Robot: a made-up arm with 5 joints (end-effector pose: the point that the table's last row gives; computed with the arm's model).
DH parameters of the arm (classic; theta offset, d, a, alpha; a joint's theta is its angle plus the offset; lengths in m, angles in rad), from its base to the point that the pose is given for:
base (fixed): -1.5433 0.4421 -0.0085 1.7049
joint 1: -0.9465 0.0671 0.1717 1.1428
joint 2: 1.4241 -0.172 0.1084 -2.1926
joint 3: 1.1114 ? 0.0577 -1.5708
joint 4: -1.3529 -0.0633 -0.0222 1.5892
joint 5: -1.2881 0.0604 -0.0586 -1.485
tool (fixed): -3.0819 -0.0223 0 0
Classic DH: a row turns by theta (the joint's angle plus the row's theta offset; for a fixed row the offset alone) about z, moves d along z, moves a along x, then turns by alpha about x.
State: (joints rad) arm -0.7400 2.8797 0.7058 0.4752 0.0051
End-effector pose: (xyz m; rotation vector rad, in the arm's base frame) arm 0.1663 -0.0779 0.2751 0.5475 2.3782 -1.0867
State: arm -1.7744 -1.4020 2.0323 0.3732 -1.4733
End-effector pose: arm 0.0061 0.1317 0.0874 -0.6797 2.2021 -0.9229
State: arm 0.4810 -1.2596 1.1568 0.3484 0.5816
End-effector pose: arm -0.0269 -0.3741 0.4620 -1.0419 0.3556 1.9316
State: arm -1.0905 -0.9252 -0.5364 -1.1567 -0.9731
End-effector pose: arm -0.0052 -0.0445 0.0949 0.4326 -0.9692 -0.5089
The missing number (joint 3, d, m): 0.0665
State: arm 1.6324 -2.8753 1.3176 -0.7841 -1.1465
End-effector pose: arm 0.0838 -0.0652 0.6989 -1.0665 0.7585 -1.9167
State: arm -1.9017 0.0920 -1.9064 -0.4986 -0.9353
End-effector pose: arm -0.0522 0.0746 0.1800 0.4769 1.1940 -0.8000
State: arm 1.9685 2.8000 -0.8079 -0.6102 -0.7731
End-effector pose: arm 0.0893 0.0455 0.6397 0.5683 -0.4839 1.7433
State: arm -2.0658 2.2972 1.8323 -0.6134 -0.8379
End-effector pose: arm 0.1021 0.0916 0.2976 2.1830 0.4122 1.4008
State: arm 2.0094 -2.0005 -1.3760 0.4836 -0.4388
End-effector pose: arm -0.0250 0.0406 0.7901 -0.0087 -0.4420 0.5551
